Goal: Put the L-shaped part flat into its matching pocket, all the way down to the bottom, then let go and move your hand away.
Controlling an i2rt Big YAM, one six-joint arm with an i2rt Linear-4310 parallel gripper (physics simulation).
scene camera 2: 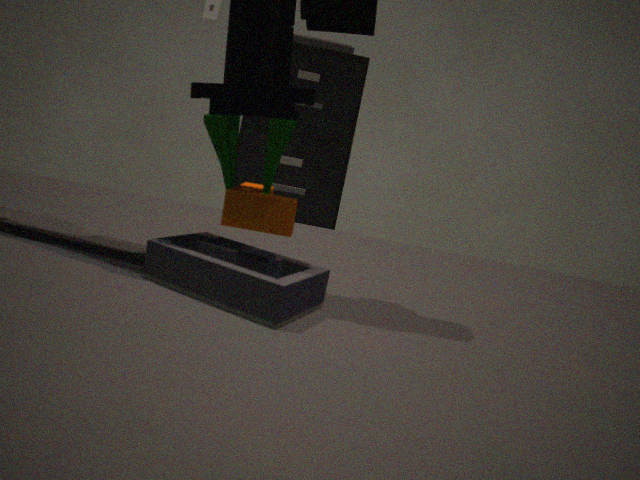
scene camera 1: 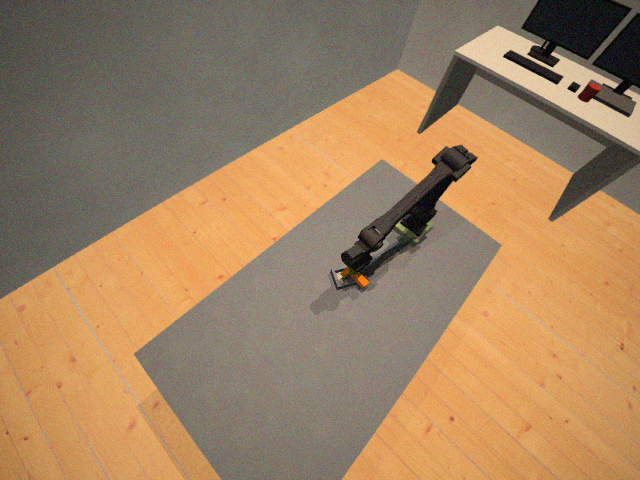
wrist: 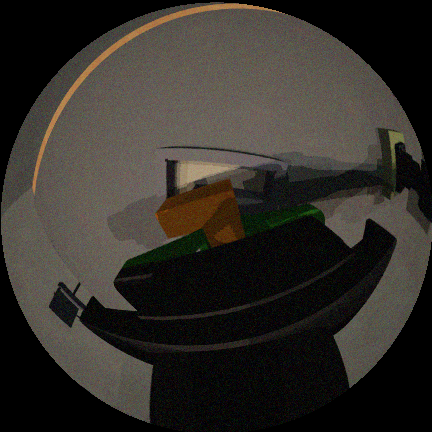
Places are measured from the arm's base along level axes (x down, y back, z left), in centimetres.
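Where they show: gripper, between the fingertips: (scene camera 2: 248, 197) (scene camera 1: 353, 271) (wrist: 223, 228); arm's base, origin of its link: (scene camera 1: 413, 224).
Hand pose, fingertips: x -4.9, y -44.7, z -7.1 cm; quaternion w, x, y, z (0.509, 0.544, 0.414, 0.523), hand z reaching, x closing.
Each offset is from my fingertips to the top centre of the thing. Level surfaces: height alone.
The orange L-shaped part @(dx -0.9, dy -1.8, dz +2.0 cm) (scene camera 1: 362, 281) (scene camera 2: 258, 212) (wrist: 197, 213) is between the green fingers of my gripper (scene camera 2: 249, 187) (wrist: 223, 228), which is shut on it. In the second scene view the part hangs above the grey pocket tray @(dx +4.9, dy -0.1, dz -1.4 cm) (scene camera 2: 211, 272) (wrist: 171, 181) (scene camera 1: 336, 282), apart from its rim, with its lower edge slightly tilted. In the wrist view the part covers some of the tray's near side, and part of the light pocket floor shows beyond it. The tray stands on the mat. The part's far leg is mostly hidden in the second scene view.
The grey mat @(dx +8.6 cm) (scene camera 1: 289, 361) lies on the wooden floor (scene camera 1: 522, 351). The arm's base (scene camera 1: 413, 230) stands on the mat behind the tray. A white desk (scene camera 1: 491, 49) with monitors, a keyboard and a red cup (scene camera 1: 589, 91) stands at the upper right, away from the mat.
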